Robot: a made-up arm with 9 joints.
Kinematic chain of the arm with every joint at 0, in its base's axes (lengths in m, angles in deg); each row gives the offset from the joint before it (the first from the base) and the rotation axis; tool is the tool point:
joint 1: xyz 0 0 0.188 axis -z
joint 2: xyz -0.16 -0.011 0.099 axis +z
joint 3: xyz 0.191 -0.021 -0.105 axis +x
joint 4: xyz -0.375 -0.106 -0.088 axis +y
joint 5: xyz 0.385 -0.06 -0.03 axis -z
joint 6: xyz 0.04 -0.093 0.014 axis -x
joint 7: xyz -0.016 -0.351 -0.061 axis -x
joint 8: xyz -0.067 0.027 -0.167 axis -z
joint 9: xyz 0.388 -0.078 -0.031 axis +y
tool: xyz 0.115 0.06 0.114
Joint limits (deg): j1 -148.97..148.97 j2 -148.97..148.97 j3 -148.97..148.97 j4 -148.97..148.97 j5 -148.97..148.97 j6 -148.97..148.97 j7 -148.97..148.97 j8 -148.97..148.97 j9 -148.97..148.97
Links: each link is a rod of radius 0.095 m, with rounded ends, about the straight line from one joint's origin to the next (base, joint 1, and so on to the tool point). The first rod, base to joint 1, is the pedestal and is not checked.
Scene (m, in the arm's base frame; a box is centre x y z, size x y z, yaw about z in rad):
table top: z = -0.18
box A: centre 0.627 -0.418 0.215 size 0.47 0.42 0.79 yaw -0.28
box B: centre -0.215 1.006 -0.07 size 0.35 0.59 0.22 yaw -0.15
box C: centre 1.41 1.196 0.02 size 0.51 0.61 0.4 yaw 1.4
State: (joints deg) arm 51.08 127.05 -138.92 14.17 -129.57 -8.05 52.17 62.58 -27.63
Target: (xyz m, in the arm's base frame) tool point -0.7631 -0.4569 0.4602
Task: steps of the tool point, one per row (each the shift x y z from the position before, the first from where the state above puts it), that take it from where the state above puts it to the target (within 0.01 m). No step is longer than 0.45 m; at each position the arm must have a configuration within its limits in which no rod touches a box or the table.
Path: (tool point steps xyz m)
1: 0.2325 -0.1959 0.2603
2: 0.0737 -0.2956 0.2607
3: -0.1133 -0.2917 0.2304
4: -0.2644 -0.1877 0.1724
5: -0.3281 -0.0217 0.0954
6: -0.1085 -0.1362 -0.0659
7: -0.1622 -0.1007 -0.1008
8: -0.1989 -0.0400 -0.1325
9: -0.2081 0.0376 -0.1564
10: -0.1848 0.1191 -0.1689

